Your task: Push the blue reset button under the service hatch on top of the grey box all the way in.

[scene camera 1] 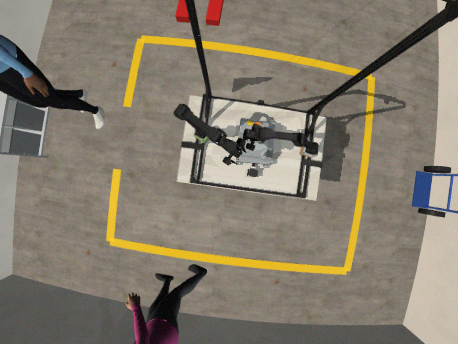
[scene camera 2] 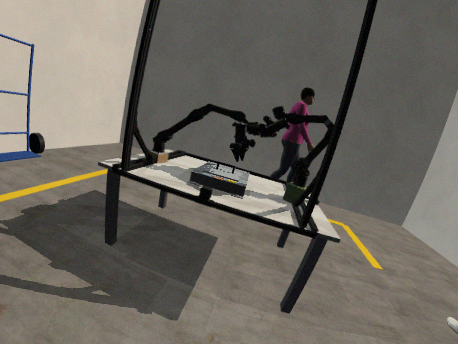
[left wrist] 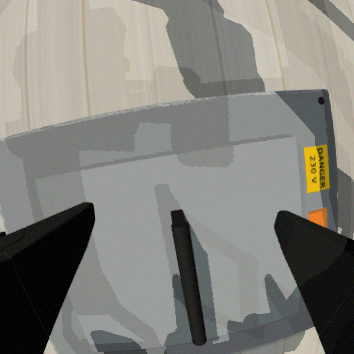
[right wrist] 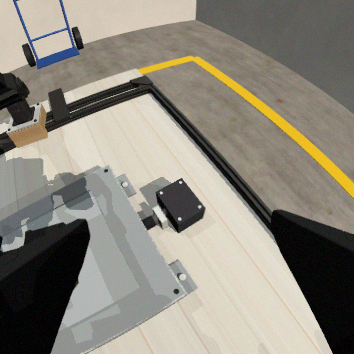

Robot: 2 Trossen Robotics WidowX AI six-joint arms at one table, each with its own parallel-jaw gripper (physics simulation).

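Note:
The grey box (scene camera 1: 262, 152) (scene camera 2: 215, 182) (left wrist: 45, 137) (right wrist: 131, 240) lies on the table. Its light grey hatch (left wrist: 130, 215) looks closed and flat, with a black bar handle (left wrist: 187, 280) standing on it. The blue button does not show in any view. My left gripper (scene camera 2: 239, 158) (left wrist: 187, 216) is open and empty, pointing down above the hatch, with its fingers apart on either side of the handle as seen from the left wrist. My right gripper (right wrist: 180, 224) is open and empty, raised over the box's side; in the scene views its fingers are hard to make out beside the left arm.
A small black box (right wrist: 180, 205) (scene camera 1: 253, 172) is joined to the grey box's side by a short connector. A yellow danger label (left wrist: 316, 168) and an orange patch (left wrist: 318, 217) mark another side. Black frame rails (right wrist: 210, 155) run along the table edge. The two arms are close together above the box.

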